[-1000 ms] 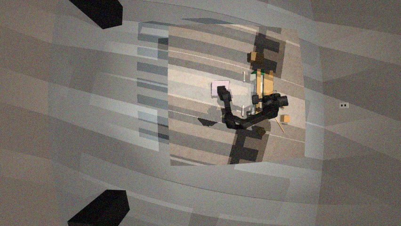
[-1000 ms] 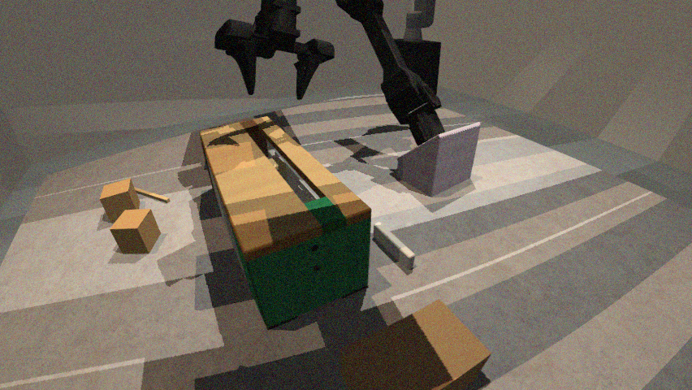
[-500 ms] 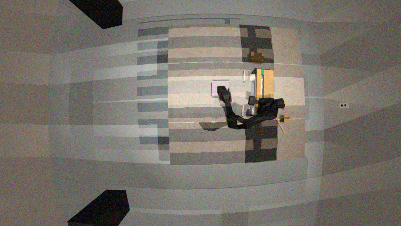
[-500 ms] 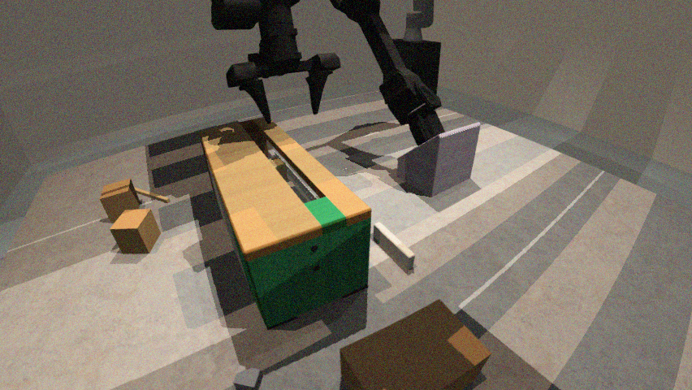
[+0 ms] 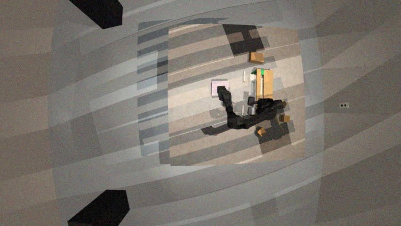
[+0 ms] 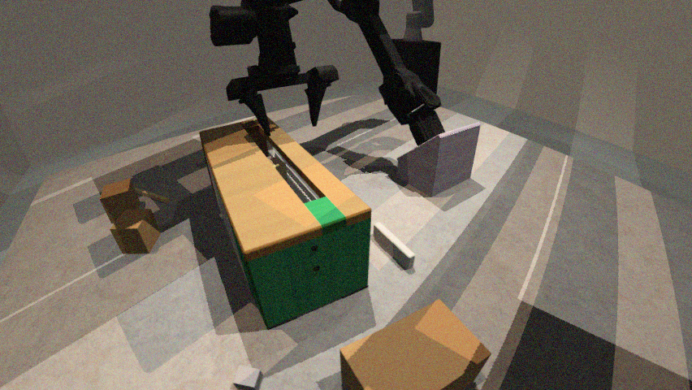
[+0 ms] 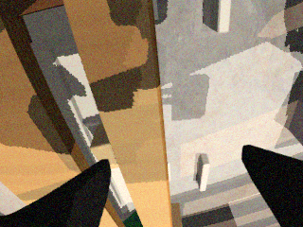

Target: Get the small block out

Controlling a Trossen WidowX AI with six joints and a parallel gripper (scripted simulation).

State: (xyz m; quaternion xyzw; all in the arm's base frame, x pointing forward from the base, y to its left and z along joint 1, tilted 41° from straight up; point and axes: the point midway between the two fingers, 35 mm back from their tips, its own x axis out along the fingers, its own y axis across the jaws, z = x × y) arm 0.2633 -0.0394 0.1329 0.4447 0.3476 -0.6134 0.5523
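Right now the tan block is 5 cm ahead of my gripper tip, 2 cm to the left of it and 5 cm below it. Also, from my gripper tip: box (5 cm ahead, 6 cm to the left, 7 cm below); thin stick (27 cm ahead, 24 cm to the right, 13 cm below).
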